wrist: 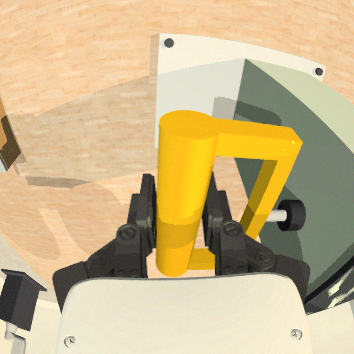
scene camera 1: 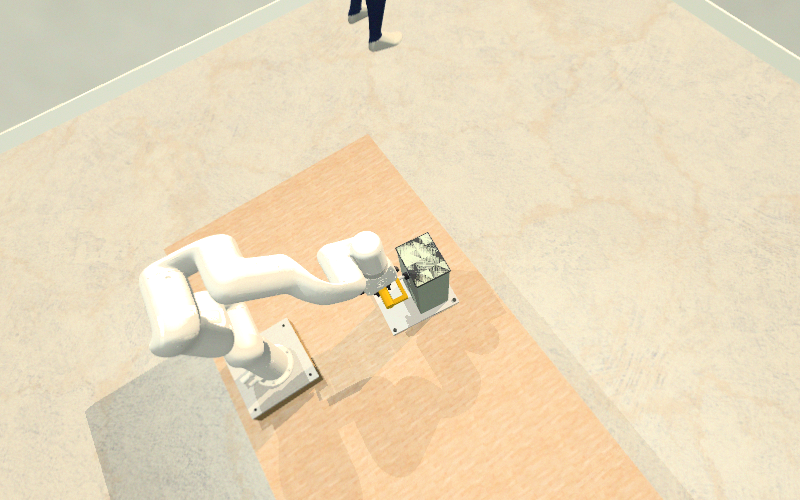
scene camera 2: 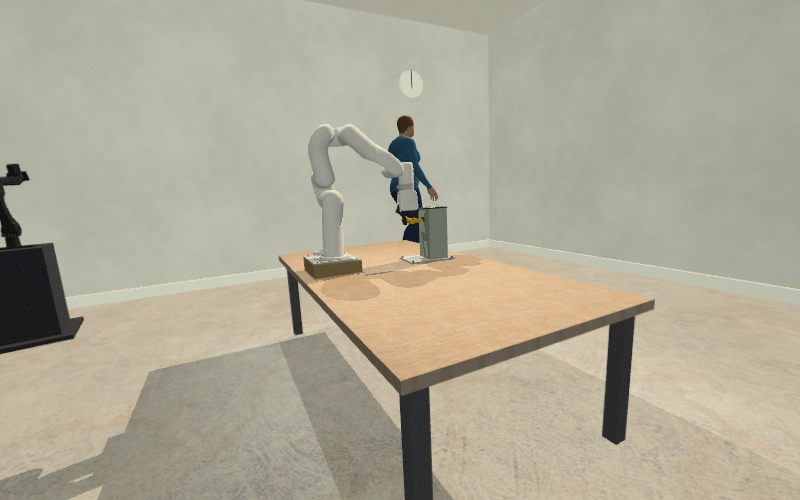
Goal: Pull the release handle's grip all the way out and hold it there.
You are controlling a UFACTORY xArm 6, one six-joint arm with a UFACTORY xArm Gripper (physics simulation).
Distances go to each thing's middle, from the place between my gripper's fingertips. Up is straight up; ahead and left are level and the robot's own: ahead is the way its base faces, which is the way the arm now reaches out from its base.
Right now my hand is 18 cm above the white base plate (scene camera 1: 404, 315), 9 cm short of it and 3 cm to the left of it.
